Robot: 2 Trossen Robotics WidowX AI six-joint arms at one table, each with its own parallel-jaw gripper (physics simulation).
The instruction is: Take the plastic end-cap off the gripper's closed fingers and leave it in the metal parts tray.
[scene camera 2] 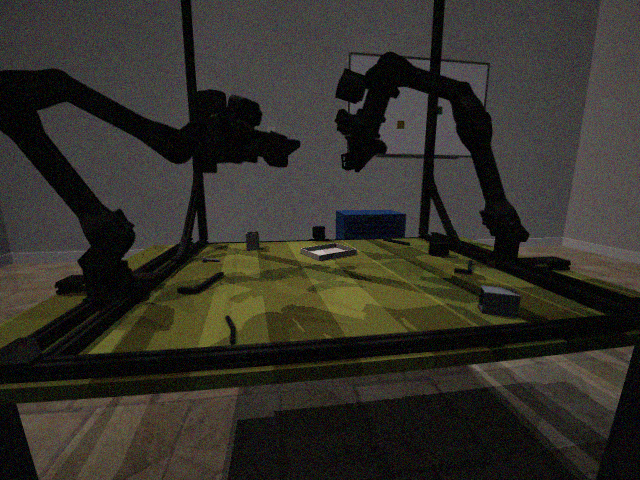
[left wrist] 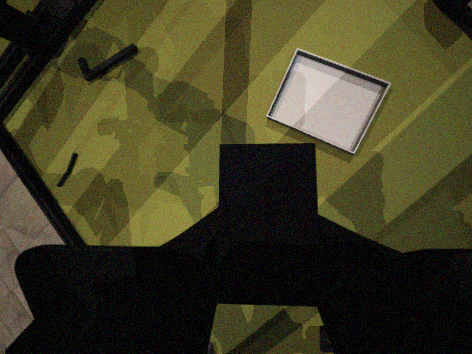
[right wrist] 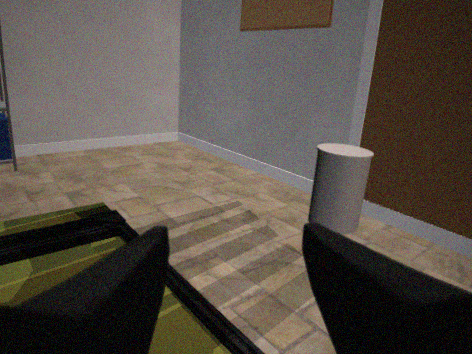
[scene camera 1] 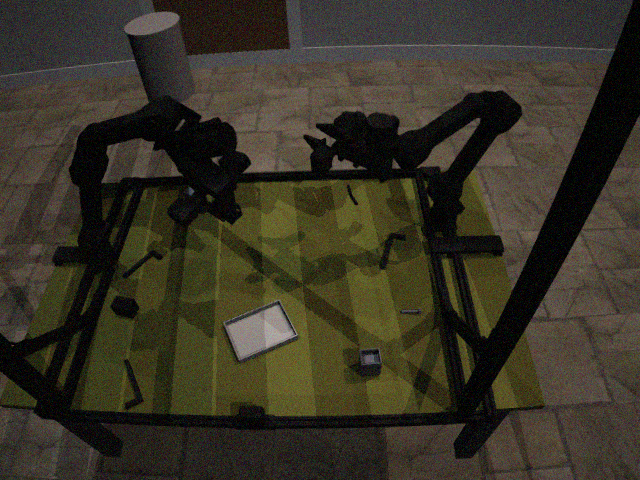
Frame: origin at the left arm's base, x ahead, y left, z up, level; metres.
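Where they show: left gripper, fingertip midpoint: (scene camera 2: 353, 170) (left wrist: 259, 213) (scene camera 1: 229, 215); right gripper, fingertip midpoint: (scene camera 2: 292, 141) (right wrist: 236, 237) (scene camera 1: 310, 130); left arm's base, link origin: (scene camera 2: 504, 260) (scene camera 1: 102, 261); right arm's base, link origin: (scene camera 2: 110, 294) (left wrist: 31, 34) (scene camera 1: 442, 220).
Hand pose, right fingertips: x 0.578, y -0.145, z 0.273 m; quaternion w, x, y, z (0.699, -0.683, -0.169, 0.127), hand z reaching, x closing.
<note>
Each offset is from my right fingertips to the centre of the thing.
My left gripper (scene camera 1: 223, 205) (scene camera 2: 356, 155) (left wrist: 259, 213) is shut on the black plastic end-cap @[dy -0.126, dx -0.261, dz -0.013 m] (left wrist: 267, 175), a block at its fingertips, high above the back-left part of the table in scene camera 1. Darkness hides how far the cap covers the fingers. My right gripper (scene camera 1: 311, 132) (scene camera 2: 295, 145) (right wrist: 236, 237) is open and empty, raised over the back edge, apart from the left gripper, its fingers pointing towards the left of scene camera 1. The shallow parts tray @[dy -0.256, dx -0.287, dz -0.284 m] (scene camera 1: 261, 331) (scene camera 2: 329, 252) (left wrist: 327, 102), with a pale floor and grey rim, is empty near the middle front.
L-shaped black tools @[dy +0.081, dx -0.483, dz -0.287 m] (scene camera 1: 140, 264) @[dy -0.230, dx -0.609, dz -0.287 m] (scene camera 1: 134, 384) @[dy -0.218, dx +0.109, dz -0.287 m] (scene camera 1: 386, 252) (left wrist: 112, 63), a curved black piece @[dy +0.022, dx +0.132, dz -0.288 m] (scene camera 1: 352, 194) (scene camera 2: 230, 329) and a small pin @[dy -0.389, dx +0.041, dz -0.287 m] (scene camera 1: 410, 311) lie around. A small open box @[dy -0.458, dx -0.120, dz -0.263 m] (scene camera 1: 370, 364) (scene camera 2: 252, 241), a black block @[dy -0.035, dx -0.557, dz -0.273 m] (scene camera 1: 124, 306) and a grey box @[dy +0.245, dx -0.271, dz -0.272 m] (scene camera 2: 498, 301) stand on the table.
</note>
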